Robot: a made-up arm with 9 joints. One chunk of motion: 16 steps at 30 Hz.
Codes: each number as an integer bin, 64 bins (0 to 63) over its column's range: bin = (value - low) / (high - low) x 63, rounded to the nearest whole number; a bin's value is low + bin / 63 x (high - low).
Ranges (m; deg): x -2.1..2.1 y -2.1..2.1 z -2.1..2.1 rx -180..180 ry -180..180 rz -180..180
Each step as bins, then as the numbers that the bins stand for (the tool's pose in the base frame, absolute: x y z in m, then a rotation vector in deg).
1 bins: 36 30 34 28 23 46
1 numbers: 0.3000 -0.1000 0.1667 -20.00 -48.57 82.86
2 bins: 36 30 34 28 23 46
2 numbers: 0.3000 -0.1000 0.1667 -20.00 -48.57 82.86
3 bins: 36 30 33 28 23 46
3 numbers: 0.3000 -0.1000 0.1000 -20.00 -48.57 82.86
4 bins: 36 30 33 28 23 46
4 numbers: 0.3000 -0.1000 0.1000 -20.00 -48.57 82.86
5 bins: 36 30 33 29 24 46
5 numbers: 0.3000 -0.1000 0.1000 -14.29 -42.86 82.86
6 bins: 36 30 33 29 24 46
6 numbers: 0.3000 -0.1000 0.1000 -14.29 -42.86 82.86
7 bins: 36 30 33 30 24 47
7 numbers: 0.3000 -0.1000 0.1000 -8.57 -42.86 88.57
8 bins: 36 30 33 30 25 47
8 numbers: 0.3000 -0.1000 0.1000 -8.57 -37.14 88.57
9 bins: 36 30 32 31 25 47
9 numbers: 0.3000 -0.1000 0.0333 -2.86 -37.14 88.57
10 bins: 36 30 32 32 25 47
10 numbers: 0.3000 -0.1000 0.0333 2.86 -37.14 88.57
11 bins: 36 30 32 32 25 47
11 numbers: 0.3000 -0.1000 0.0333 2.86 -37.14 88.57
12 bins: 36 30 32 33 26 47
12 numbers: 0.3000 -0.1000 0.0333 8.57 -31.43 88.57
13 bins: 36 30 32 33 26 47
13 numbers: 0.3000 -0.1000 0.0333 8.57 -31.43 88.57
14 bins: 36 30 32 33 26 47
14 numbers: 0.3000 -0.1000 0.0333 8.57 -31.43 88.57
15 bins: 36 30 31 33 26 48
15 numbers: 0.3000 -0.1000 -0.0333 8.57 -31.43 94.29
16 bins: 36 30 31 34 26 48
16 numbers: 0.3000 -0.1000 -0.0333 14.29 -31.43 94.29
